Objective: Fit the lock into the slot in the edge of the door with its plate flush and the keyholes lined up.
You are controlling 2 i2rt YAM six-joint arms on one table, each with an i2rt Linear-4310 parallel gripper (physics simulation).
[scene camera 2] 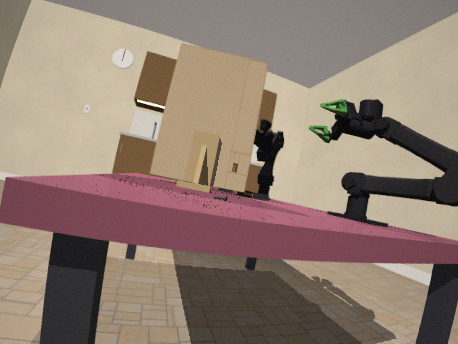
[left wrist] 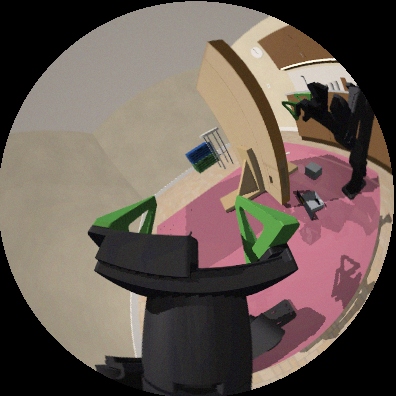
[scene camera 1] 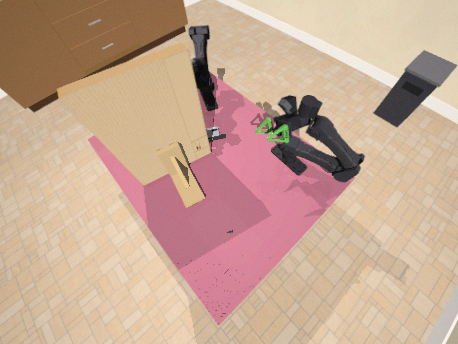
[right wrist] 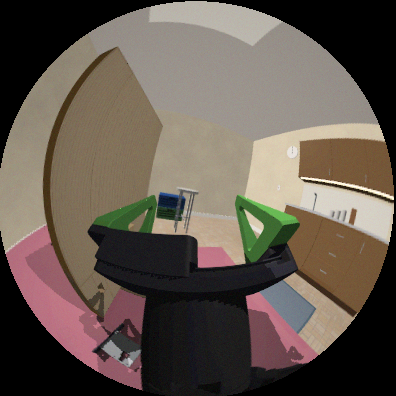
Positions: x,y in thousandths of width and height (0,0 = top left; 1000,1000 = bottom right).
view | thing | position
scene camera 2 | my left gripper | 687,339
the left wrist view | my left gripper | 494,504
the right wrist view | my right gripper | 494,501
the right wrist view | grey lock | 292,870
